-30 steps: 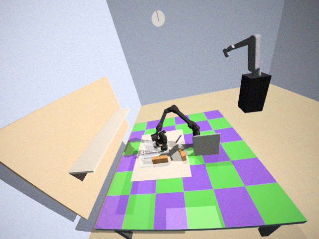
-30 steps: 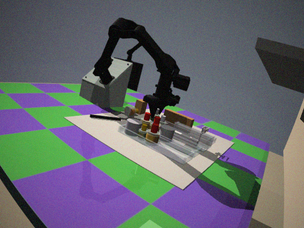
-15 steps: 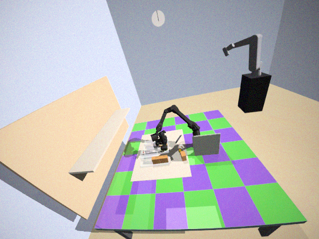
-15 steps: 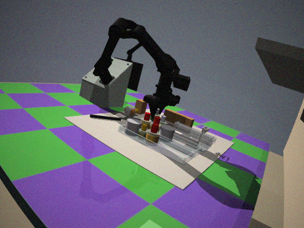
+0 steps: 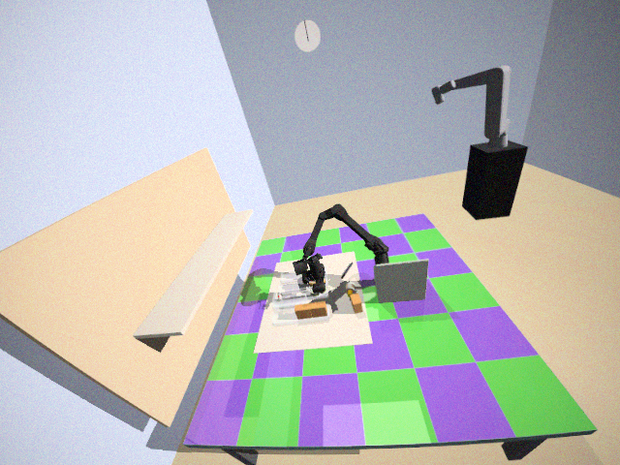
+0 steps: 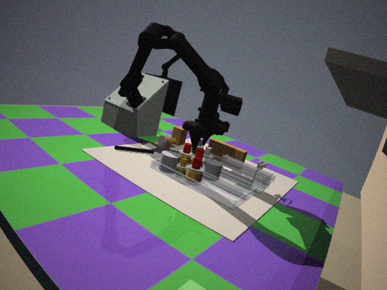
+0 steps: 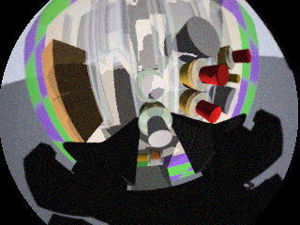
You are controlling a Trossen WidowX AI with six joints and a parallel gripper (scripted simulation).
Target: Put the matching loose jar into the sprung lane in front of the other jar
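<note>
Right now the white mat is 6 cm ahead of my gripper tip, 1 cm to the right of it and 5 cm below it. From my gripper tip the other things lie so: small block (18 cm behind, 10 cm to the left, 1 cm below); then black pen (13 cm behind, 17 cm to the right, 4 cm below).
</note>
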